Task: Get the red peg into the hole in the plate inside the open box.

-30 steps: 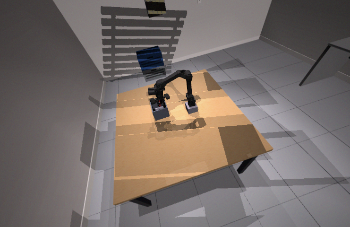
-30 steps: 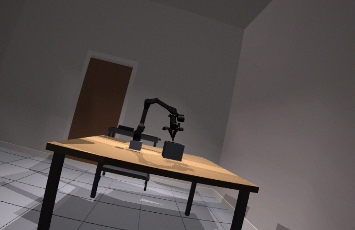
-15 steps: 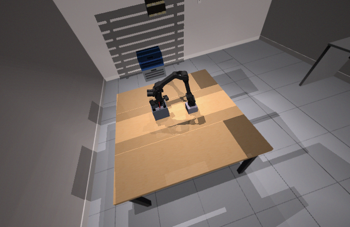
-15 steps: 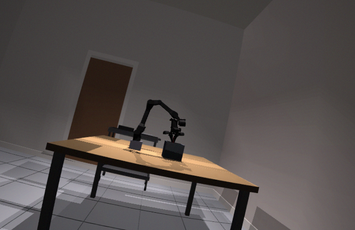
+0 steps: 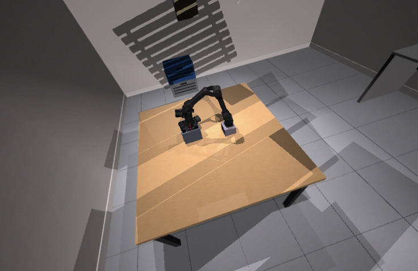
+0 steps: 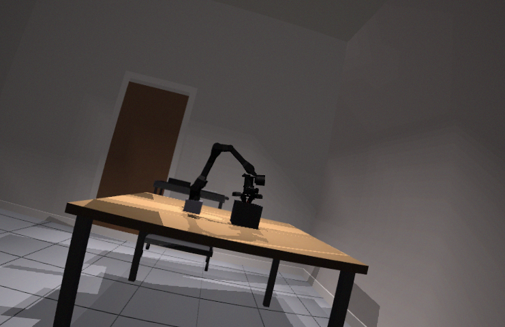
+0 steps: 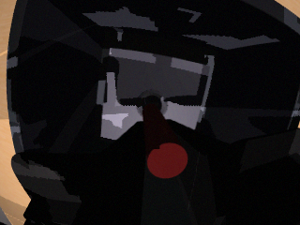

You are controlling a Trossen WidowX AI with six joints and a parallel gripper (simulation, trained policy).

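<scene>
My gripper tip is now 1 cm to the left of the red peg and 1 cm below it. Also, from my gripper tip: pale plate (5 cm below).
</scene>
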